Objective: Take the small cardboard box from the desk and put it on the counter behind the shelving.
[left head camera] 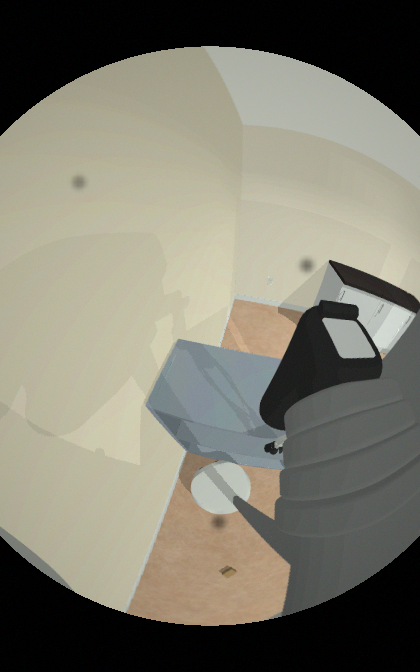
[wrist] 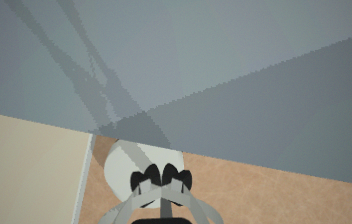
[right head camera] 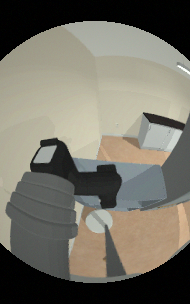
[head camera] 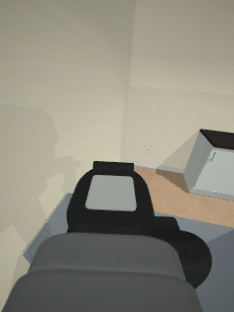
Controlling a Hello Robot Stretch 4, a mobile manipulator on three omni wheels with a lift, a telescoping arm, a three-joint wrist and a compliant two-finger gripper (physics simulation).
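Seen in the pictures: gripper, fingertip midpoint: [wrist: 161,176]; robot's base at its link origin: [wrist: 147,163] [right head camera: 99,220].
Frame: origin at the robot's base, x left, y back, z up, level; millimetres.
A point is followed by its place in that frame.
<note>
The counter [head camera: 218,138] @(x -1384, y -1754, z 883 mm) [left head camera: 370,282] [right head camera: 161,120] @(x -1639, y -1626, z 883 mm) has a dark top over white cabinets and stands by the far wall, behind the blue-grey shelving [head camera: 44,237] @(x 236, y -335, z 1033 mm) [left head camera: 210,395] [right head camera: 147,182] @(x -380, y -259, z 1033 mm) [wrist: 240,65] @(x -184, y -297, z 1033 mm). My gripper [left head camera: 271,447] [wrist: 161,176] @(x -88, y -167, z 1036 mm) is shut, with its dark fingertips close together and no box visible between them. In the wrist view it hangs in front of the shelving's near edge, above the round white base. The small cardboard box cannot be made out for certain, and the desk does not show. A small tan item [left head camera: 228,571] lies on the floor in the left head view.
My round white base [left head camera: 221,487] [right head camera: 99,221] @(x -13, y 11, z 187 mm) [wrist: 120,170] @(x 120, y 2, z 187 mm) is close to the shelving's near side. A beige wall [head camera: 55,90] @(x 223, y -610, z 1476 mm) [left head camera: 90,320] [wrist: 37,170] @(x 336, y -72, z 531 mm) runs along the left, close to the shelving's left end. My arm [head camera: 110,270] @(x -2, y -119, z 1463 mm) [left head camera: 350,450] covers part of the view.
</note>
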